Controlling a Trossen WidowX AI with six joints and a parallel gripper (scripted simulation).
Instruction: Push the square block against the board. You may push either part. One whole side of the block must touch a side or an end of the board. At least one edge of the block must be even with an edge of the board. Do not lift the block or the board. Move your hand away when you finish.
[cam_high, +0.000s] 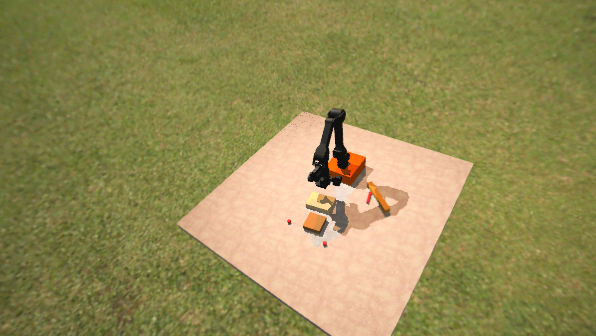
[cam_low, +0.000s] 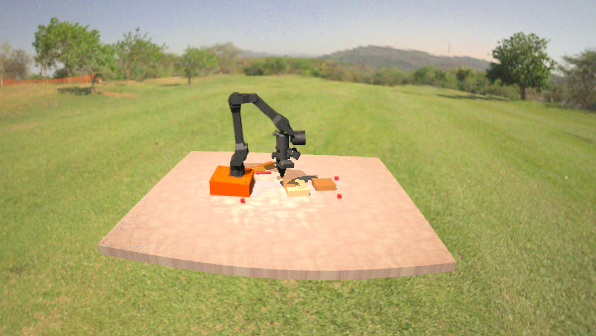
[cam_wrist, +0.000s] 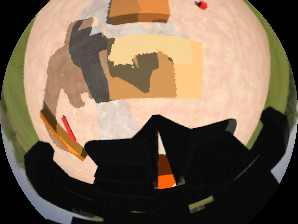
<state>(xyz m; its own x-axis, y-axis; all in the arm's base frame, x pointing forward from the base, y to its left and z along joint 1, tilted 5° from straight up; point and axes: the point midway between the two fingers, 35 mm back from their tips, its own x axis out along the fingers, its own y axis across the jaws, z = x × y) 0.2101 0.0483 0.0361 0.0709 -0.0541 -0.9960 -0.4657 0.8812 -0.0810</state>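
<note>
Right now my gripper tip is 6 cm short of the pale yellow square block, 2 cm to the right of it and 5 cm above it. Round my gripper tip: orange square block (19 cm ahead, 9 cm to the left, 5 cm below); long orange board (18 cm behind, 24 cm to the left, 5 cm below); short red stick (14 cm behind, 20 cm to the left, 6 cm below).
</note>
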